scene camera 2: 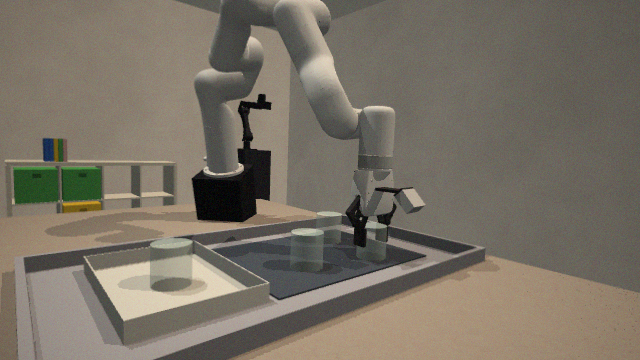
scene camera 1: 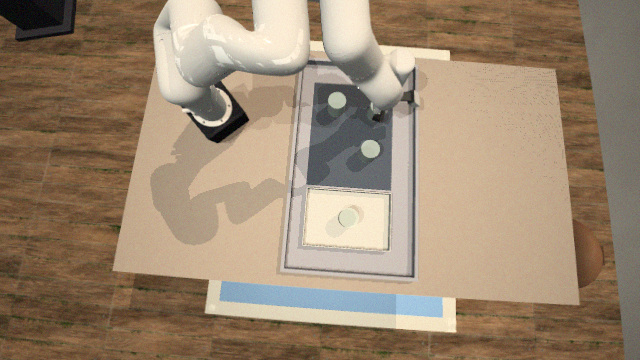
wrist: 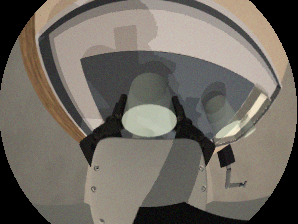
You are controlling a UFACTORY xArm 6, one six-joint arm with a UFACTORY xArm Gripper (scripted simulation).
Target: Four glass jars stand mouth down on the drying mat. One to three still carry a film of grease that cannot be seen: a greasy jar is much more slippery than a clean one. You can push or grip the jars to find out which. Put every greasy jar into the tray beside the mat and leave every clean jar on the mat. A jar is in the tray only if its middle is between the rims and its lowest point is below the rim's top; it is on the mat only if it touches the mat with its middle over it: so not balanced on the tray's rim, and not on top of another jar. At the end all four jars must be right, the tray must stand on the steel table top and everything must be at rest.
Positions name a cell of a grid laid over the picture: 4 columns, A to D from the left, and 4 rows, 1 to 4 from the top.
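Cream tray: visible in scene camera 1 (C3), scene camera 2 (A4), wrist view (D2).
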